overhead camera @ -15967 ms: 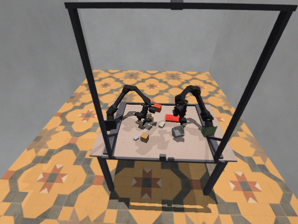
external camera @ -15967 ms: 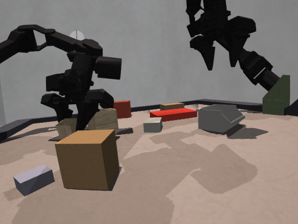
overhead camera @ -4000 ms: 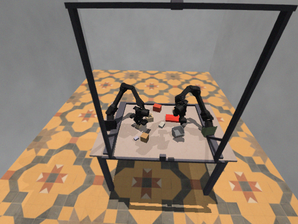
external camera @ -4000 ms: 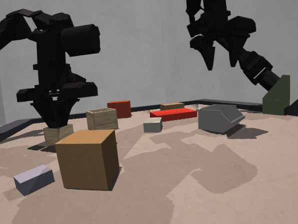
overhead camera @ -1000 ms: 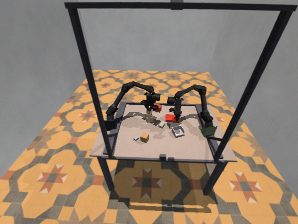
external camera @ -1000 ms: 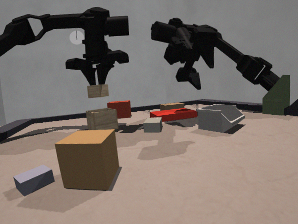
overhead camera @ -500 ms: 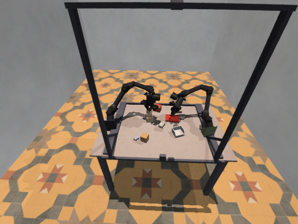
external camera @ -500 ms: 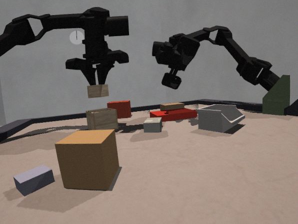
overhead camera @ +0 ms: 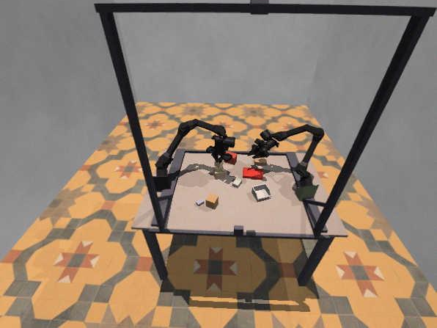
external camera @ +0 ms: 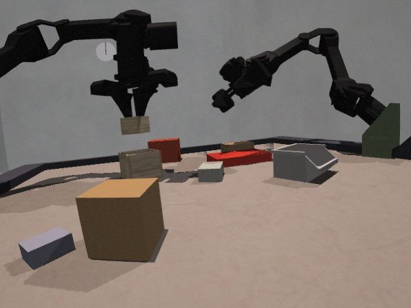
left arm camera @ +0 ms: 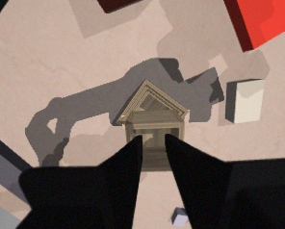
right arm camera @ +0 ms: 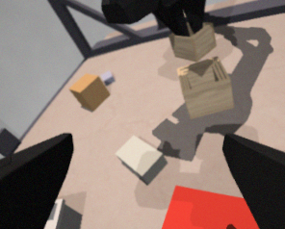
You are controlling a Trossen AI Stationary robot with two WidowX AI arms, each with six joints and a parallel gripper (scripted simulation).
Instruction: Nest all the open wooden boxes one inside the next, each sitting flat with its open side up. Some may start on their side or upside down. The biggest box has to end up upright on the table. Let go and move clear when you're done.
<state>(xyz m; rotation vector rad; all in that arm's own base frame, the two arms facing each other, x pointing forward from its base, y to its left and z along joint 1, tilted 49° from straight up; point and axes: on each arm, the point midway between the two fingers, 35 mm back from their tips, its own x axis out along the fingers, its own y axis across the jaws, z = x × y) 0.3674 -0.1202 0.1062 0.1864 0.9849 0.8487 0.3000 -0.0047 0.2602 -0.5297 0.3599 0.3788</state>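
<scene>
Right now the small wooden box is 40 mm below my left hand. Round my left hand: orange cube 270 mm behind, 120 mm below, 20 mm to the left; then white block 140 mm to the right, 140 mm below, 80 mm behind; then flat red block 250 mm to the right, 140 mm below, 30 mm ahead.
</scene>
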